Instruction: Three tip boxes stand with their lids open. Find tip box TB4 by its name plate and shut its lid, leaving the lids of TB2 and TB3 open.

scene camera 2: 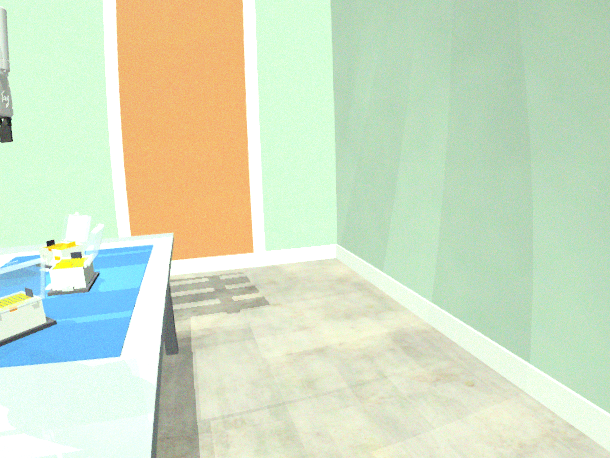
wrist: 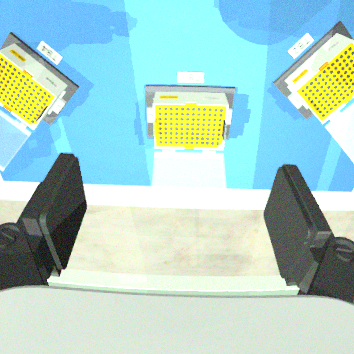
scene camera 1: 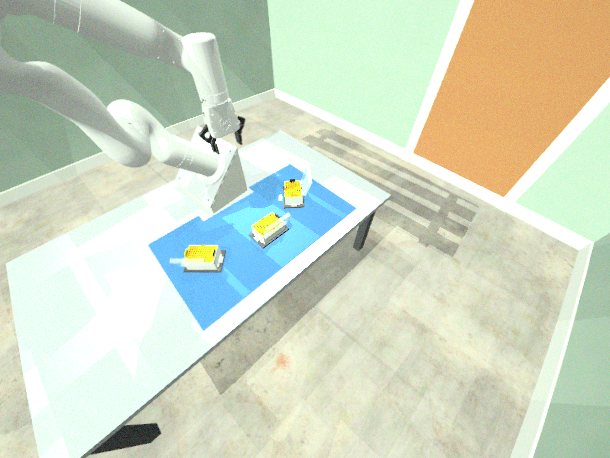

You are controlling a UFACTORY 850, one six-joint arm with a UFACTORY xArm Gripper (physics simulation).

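Three tip boxes with yellow racks stand open on the blue mat. The middle box (scene camera 1: 270,227) (scene camera 2: 72,274) (wrist: 190,125), TB3, has its clear lid (wrist: 189,170) spread towards the table's front edge. The left box in the wrist view (wrist: 25,90) has its lid (wrist: 11,140) open; it is the nearest box in scene camera 1 (scene camera 1: 202,257). The right box in the wrist view (wrist: 330,82) has its lid (wrist: 344,127) open; it is the farthest in scene camera 1 (scene camera 1: 293,194). Their outer name plates are too blurred to read. My gripper (scene camera 1: 228,146) (wrist: 176,184) is open and empty, high above the table.
The blue mat (scene camera 1: 205,310) (scene camera 2: 95,345) lies on the white table (scene camera 1: 65,350) (scene camera 2: 75,400). The arm's base (scene camera 1: 227,182) stands behind the mat. The three boxes stand apart in a row, the outer two turned at angles. Their raised lids bear on low movement.
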